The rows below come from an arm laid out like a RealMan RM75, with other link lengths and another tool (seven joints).
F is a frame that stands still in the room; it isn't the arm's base.
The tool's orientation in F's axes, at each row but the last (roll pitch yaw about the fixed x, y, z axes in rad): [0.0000 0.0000 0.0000]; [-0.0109 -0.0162 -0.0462]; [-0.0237 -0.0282 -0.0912]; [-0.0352 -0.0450 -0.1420]
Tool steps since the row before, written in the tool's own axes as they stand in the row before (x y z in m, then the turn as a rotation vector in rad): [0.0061 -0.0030 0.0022 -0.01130 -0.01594 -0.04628]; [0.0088 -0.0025 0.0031 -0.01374 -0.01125 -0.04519]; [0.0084 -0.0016 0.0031 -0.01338 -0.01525 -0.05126]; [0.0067 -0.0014 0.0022 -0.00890 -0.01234 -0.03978]
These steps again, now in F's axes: [0.0061 -0.0030 0.0022 -0.01130 -0.01594 -0.04628]; [0.0086 -0.0029 0.0033 -0.01354 -0.01113 -0.04528]; [0.0081 -0.0023 0.0034 -0.01339 -0.01530 -0.05124]; [0.0063 -0.0022 0.0025 -0.00899 -0.01259 -0.03968]
